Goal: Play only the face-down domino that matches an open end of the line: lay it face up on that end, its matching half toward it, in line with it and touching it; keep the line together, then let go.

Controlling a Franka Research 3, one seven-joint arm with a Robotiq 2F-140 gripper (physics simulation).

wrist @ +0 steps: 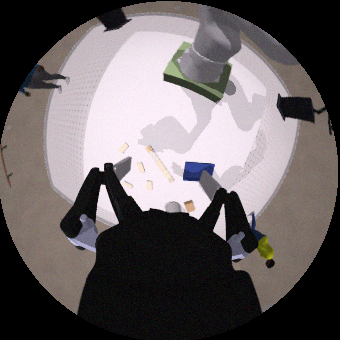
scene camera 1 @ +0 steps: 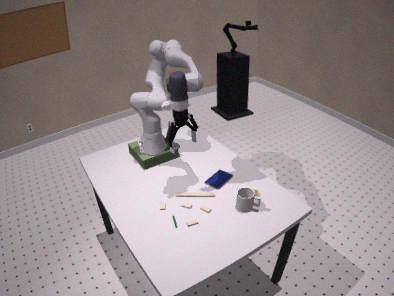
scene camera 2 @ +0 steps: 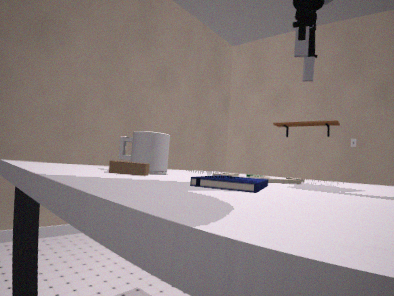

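Observation:
The line of face-up dominoes (scene camera 1: 195,194) (wrist: 160,165) lies as a thin pale strip on the table, with orangish marks at its upper-left end in the wrist view. Several loose cream dominoes lie apart from it: one (scene camera 1: 162,206) (wrist: 123,147) at the left in scene camera 1, one (scene camera 1: 186,205) (wrist: 141,167) and another (scene camera 1: 205,209) (wrist: 149,185) in front of the line, and one (scene camera 1: 192,223) (wrist: 128,185) nearest the front. No pips can be made out on them. My gripper (scene camera 1: 184,142) (scene camera 2: 305,62) (wrist: 166,169) is open and empty, pointing down high above the table, toward the arm's base from the line.
A blue book (scene camera 1: 219,179) (scene camera 2: 230,184) (wrist: 198,171) lies beside the line. A grey mug (scene camera 1: 245,200) (scene camera 2: 151,152) (wrist: 173,207) stands beside a brown block (scene camera 1: 256,192) (scene camera 2: 129,168) (wrist: 189,205). A green pencil (scene camera 1: 175,221) lies left of the nearest domino. The arm stands on a green base (scene camera 1: 150,159) (wrist: 192,85).

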